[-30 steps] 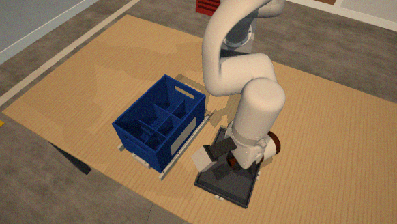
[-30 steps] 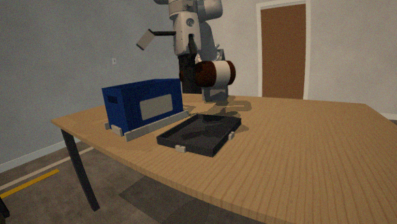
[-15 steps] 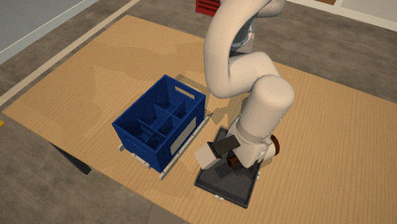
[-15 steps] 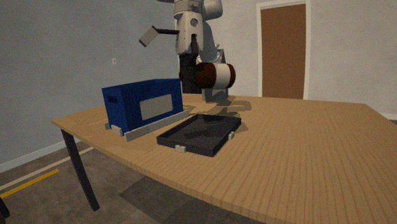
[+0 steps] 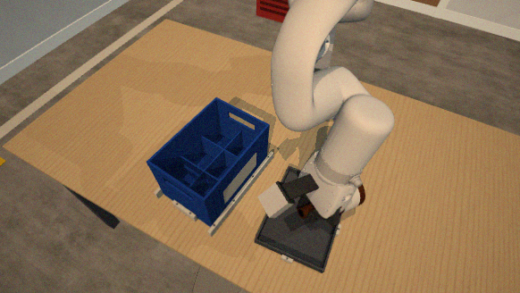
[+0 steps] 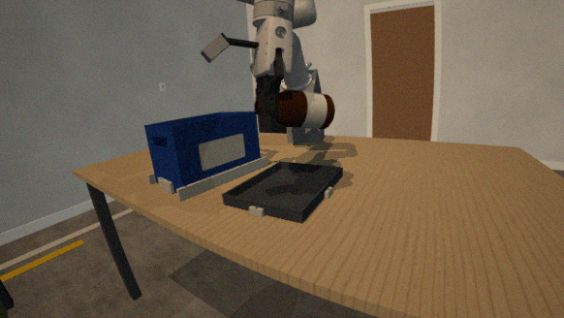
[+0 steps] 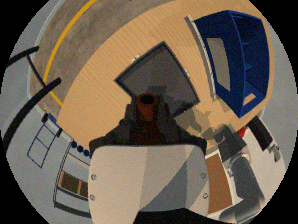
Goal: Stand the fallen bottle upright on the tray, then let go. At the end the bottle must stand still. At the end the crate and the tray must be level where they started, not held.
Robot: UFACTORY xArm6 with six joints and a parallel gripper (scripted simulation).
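Now: the brown bottle 5 cm behind my hand, 2 cm to the left of it and 1 cm below it. From my hand the other things lie so: tray 19 cm below, 7 cm behind, 3 cm to the right; blue crate 30 cm to the right, 12 cm below, 1 cm ahead.
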